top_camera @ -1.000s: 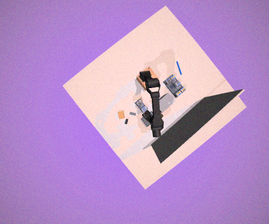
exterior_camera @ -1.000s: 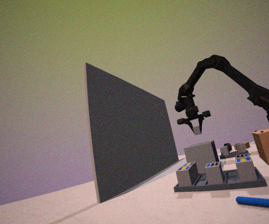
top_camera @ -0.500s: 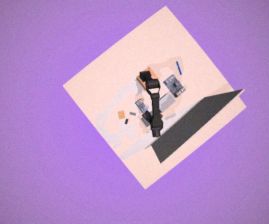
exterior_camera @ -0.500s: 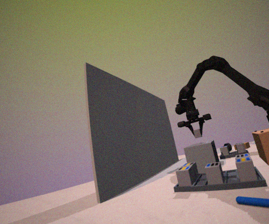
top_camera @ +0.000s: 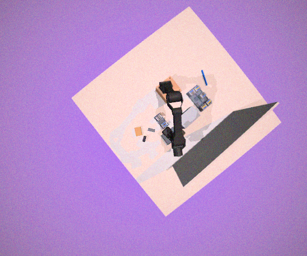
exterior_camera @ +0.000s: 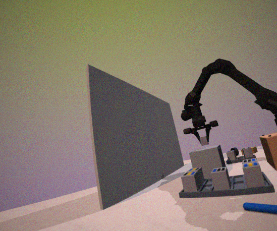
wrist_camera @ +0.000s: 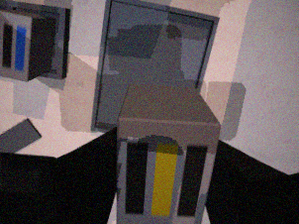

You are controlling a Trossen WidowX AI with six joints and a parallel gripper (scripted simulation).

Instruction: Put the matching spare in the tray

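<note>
My gripper tip is 110 mm above the dark tray and 10 mm past it. Round my gripper tip: tall grey panel (210 mm to the left, 190 mm ahead, 110 mm above); mounted unit (210 mm to the left, 70 mm below, 40 mm behind); blue stick (540 mm to the left, 210 mm behind, 110 mm below).
</note>
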